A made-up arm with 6 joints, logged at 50 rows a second.
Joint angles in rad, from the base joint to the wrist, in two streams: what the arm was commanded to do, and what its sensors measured. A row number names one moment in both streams.
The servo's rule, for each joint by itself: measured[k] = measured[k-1] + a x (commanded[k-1-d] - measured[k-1]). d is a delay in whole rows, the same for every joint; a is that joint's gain. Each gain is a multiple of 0.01, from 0.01 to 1. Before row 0 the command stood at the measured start. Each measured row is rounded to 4 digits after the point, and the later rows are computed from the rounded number. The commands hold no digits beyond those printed.
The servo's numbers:
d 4
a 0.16 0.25 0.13 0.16 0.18 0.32
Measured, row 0:
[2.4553 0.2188 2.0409 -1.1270 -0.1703 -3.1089]
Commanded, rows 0 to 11:
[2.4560 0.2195 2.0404 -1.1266 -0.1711 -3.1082]
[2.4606 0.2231 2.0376 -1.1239 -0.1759 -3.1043]
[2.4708 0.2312 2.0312 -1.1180 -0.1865 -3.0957]
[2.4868 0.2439 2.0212 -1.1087 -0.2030 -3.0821]
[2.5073 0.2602 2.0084 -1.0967 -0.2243 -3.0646]
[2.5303 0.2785 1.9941 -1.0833 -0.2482 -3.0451]
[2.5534 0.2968 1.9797 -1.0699 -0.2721 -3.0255]
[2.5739 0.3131 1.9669 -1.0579 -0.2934 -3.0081]
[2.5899 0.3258 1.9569 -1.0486 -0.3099 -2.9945]
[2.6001 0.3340 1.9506 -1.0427 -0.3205 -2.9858]
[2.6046 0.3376 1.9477 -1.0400 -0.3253 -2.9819]
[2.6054 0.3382 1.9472 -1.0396 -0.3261 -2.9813]
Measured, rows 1 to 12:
[2.4553 0.2188 2.0409 -1.1270 -0.1703 -3.1089]
[2.4553 0.2188 2.0409 -1.1270 -0.1703 -3.1089]
[2.4553 0.2188 2.0409 -1.1270 -0.1703 -3.1089]
[2.4553 0.2188 2.0409 -1.1270 -0.1703 -3.1089]
[2.4554 0.2190 2.0408 -1.1269 -0.1704 -3.1087]
[2.4562 0.2200 2.0404 -1.1264 -0.1714 -3.1073]
[2.4585 0.2228 2.0392 -1.1251 -0.1741 -3.1036]
[2.4630 0.2281 2.0369 -1.1225 -0.1793 -3.0967]
[2.4701 0.2361 2.0332 -1.1184 -0.1874 -3.0864]
[2.4797 0.2467 2.0281 -1.1128 -0.1983 -3.0732]
[2.4915 0.2592 2.0218 -1.1059 -0.2116 -3.0579]
[2.5047 0.2727 2.0147 -1.0982 -0.2263 -3.0420]

